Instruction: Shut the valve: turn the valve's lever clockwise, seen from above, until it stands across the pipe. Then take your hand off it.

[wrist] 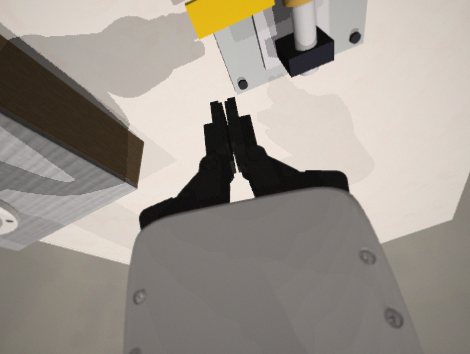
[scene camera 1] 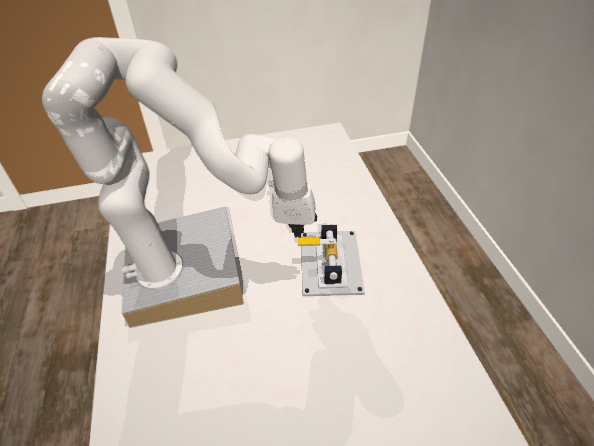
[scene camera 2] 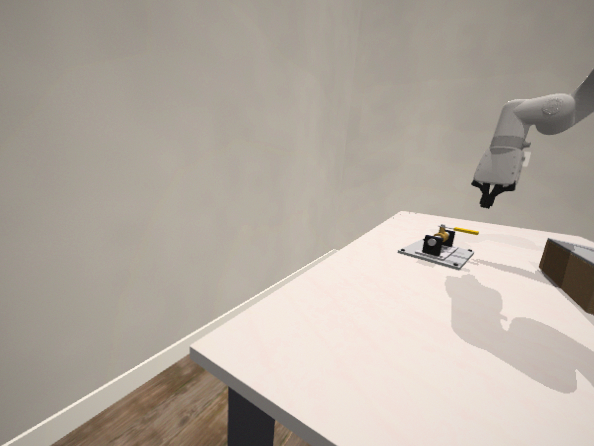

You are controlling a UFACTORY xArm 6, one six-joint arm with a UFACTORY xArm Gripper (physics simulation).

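The valve's lever, with a yellow handle [scene camera 1: 308, 242] [scene camera 2: 466, 231] [wrist: 230, 16], stands across the pipe and points toward the robot's base. The pipe [scene camera 1: 332, 260] [wrist: 304, 27], with its brass valve body [scene camera 1: 331, 250] [scene camera 2: 441, 236], is held between two black blocks on a grey plate [scene camera 1: 353, 270] [scene camera 2: 462, 260] [wrist: 227, 61]. My gripper [scene camera 2: 486, 206] [wrist: 226, 115] is shut and empty. In scene camera 2 it hangs well above the handle, apart from it. In scene camera 1 the fingertips are partly hidden.
The arm's base stands on a grey-topped block [scene camera 1: 210, 250] [scene camera 2: 565, 265] [wrist: 65, 185], left of the valve in scene camera 1. The valve's plate lies on a pale table [scene camera 1: 280, 350] [scene camera 2: 350, 325]. Walls rise beyond the table.
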